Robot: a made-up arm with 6 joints.
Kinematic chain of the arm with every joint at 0, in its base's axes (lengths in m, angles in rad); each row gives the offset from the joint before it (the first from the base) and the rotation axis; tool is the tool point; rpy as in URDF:
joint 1: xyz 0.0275 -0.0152 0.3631 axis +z
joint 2: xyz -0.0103 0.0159 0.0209 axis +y
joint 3: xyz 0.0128 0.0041 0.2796 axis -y
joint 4: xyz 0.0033 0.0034 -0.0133 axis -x
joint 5: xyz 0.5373 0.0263 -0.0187 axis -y
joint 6: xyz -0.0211 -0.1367 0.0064 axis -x
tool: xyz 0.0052 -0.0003 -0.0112 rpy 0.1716 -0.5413 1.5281
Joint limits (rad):
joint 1: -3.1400..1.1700
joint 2: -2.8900..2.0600
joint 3: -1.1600..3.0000
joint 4: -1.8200..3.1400
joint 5: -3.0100..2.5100
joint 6: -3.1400..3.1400
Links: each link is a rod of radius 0.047 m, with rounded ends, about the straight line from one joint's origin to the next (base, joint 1, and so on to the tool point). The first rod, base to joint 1, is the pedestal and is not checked.
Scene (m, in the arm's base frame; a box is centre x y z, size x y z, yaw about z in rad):
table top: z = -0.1
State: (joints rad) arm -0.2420 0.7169 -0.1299 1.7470 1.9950 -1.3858
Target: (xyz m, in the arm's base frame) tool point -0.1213 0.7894 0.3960
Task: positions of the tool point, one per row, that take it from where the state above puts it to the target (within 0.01 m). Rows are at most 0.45 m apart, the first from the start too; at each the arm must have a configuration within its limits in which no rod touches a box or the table.
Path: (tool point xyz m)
1: 0.6428 -0.2678 0.5698
2: 0.4878 -0.2931 0.8994
3: 0.2240 -0.1721 1.1310
4: -0.0396 0.0888 1.1933
5: -0.2031 0.4124 1.0626
6: -0.2213 0.6813 0.7709
7: -0.1213 0.7894 0.3960

